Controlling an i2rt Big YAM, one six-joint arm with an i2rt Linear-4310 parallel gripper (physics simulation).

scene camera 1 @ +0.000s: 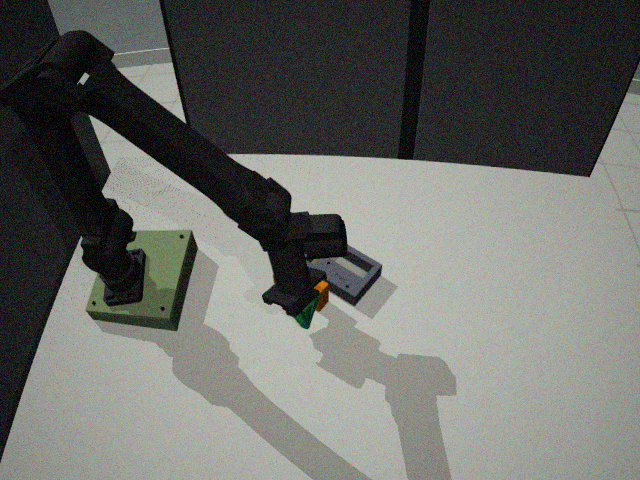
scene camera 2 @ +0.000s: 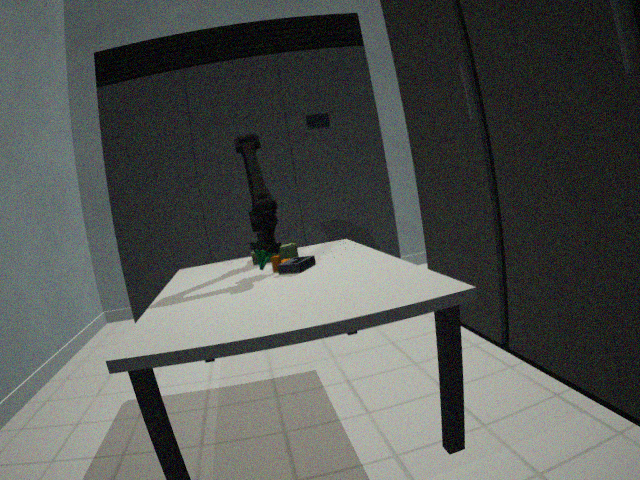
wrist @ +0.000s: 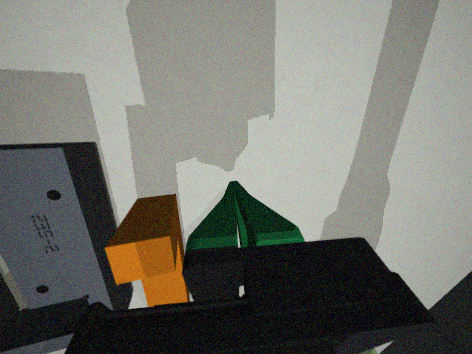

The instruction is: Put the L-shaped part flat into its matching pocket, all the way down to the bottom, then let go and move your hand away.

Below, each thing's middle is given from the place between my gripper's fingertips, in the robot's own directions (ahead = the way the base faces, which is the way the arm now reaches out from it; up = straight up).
Labels:
Right now the orange L-shaped part [wrist: 147, 245] is 90 mm to the left of my hand and 10 mm above it.

